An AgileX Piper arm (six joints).
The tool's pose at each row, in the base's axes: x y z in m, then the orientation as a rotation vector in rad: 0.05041 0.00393 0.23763 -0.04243 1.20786 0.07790; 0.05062 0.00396 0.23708 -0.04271 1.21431 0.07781; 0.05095 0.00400 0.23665 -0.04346 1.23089 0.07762; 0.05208 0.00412 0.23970 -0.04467 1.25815 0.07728; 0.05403 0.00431 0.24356 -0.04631 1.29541 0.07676; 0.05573 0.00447 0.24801 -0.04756 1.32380 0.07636; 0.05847 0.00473 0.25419 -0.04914 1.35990 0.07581; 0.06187 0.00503 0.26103 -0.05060 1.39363 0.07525; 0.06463 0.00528 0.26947 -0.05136 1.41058 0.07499; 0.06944 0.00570 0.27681 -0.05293 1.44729 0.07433; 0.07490 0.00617 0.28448 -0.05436 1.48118 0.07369; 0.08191 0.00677 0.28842 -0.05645 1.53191 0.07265; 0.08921 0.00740 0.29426 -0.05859 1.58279 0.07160; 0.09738 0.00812 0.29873 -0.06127 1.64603 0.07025; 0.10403 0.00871 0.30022 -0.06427 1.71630 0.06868
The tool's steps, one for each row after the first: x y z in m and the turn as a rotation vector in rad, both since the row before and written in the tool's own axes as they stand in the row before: 0.00059 0.00001 0.00000 0.00000 0.00645 0.00000; 0.00052 0.00001 0.00016 -0.00004 0.01659 0.00001; -0.00250 0.00005 0.00209 -0.00004 0.02728 0.00001; -0.00307 0.00006 0.00305 -0.00002 0.03729 0.00000; -0.00382 0.00006 0.00285 -0.00002 0.02841 0.00001; -0.00532 0.00009 0.00418 -0.00001 0.03613 0.00000; -0.00598 0.00008 0.00477 0.00002 0.03375 -0.00001; -0.00782 0.00009 0.00421 -0.00002 0.01696 0.00000; -0.00648 0.00008 0.00593 0.00005 0.03673 -0.00001; -0.00694 0.00008 0.00638 0.00007 0.03391 0.00000; -0.00330 0.00005 0.00736 0.00016 0.05076 0.00000; -0.00555 0.00008 0.00755 0.00011 0.05091 0.00001; -0.00457 0.00008 0.00814 0.00012 0.06328 0.00001; -0.00199 0.00005 0.00654 0.00011 0.07032 0.00001
